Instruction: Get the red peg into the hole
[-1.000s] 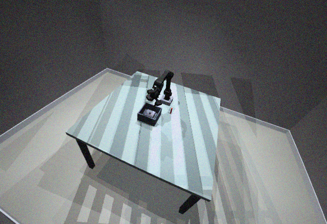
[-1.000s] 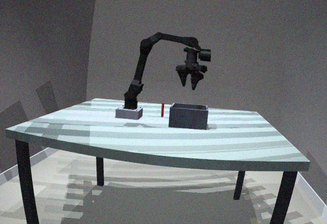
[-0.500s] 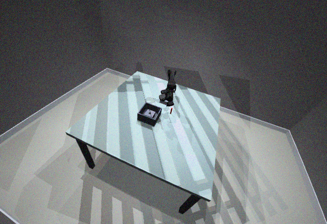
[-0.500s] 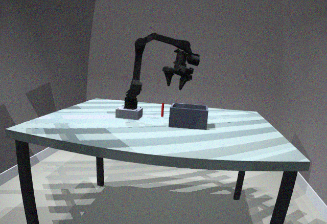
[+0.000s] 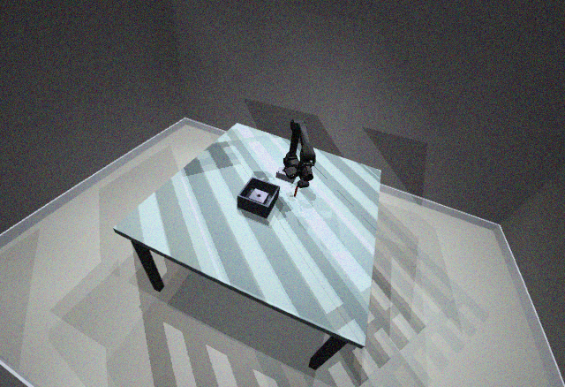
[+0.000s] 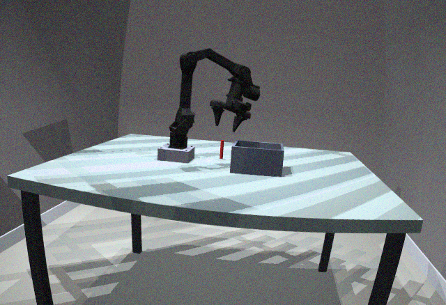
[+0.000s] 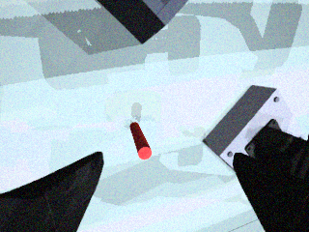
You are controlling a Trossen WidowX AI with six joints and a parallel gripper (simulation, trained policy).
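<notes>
The red peg is 9 cm below my gripper tip, 2 cm to the left of it and 1 cm behind it. Also, from my gripper tip: pale plate (16 cm ahead, 15 cm to the right, 9 cm below); dark box (16 cm ahead, 15 cm to the right, 10 cm below).
</notes>
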